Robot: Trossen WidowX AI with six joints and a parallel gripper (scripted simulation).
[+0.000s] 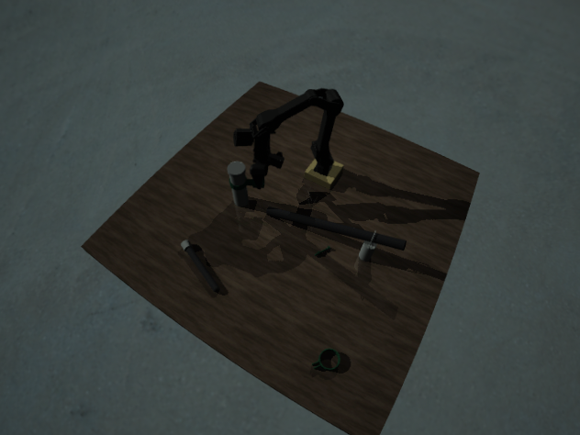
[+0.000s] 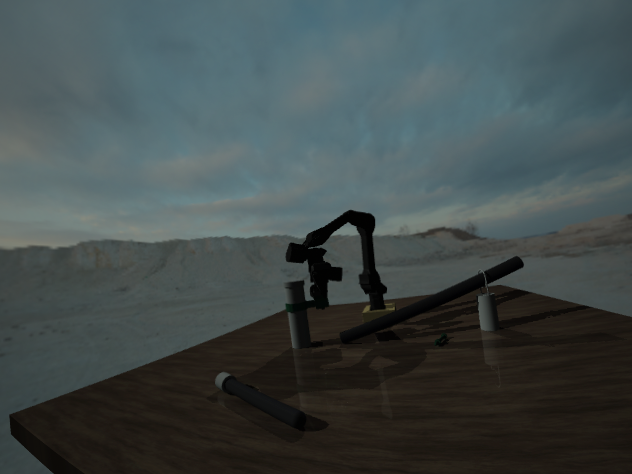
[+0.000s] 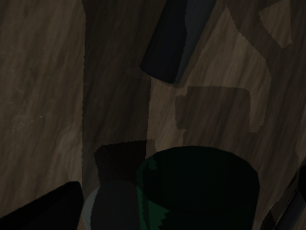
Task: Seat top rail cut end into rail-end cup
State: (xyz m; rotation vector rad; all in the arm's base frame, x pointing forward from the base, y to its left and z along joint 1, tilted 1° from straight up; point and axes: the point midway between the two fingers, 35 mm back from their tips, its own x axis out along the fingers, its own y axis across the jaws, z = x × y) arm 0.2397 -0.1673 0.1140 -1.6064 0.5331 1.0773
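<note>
My gripper tip is now 2 cm to the left of the green rail-end cup and 1 cm below it. Round my gripper tip: small green bolt: 9 cm ahead, 32 cm to the left, 11 cm below; then small post: 4 cm ahead, 47 cm to the left, 2 cm below.
</note>
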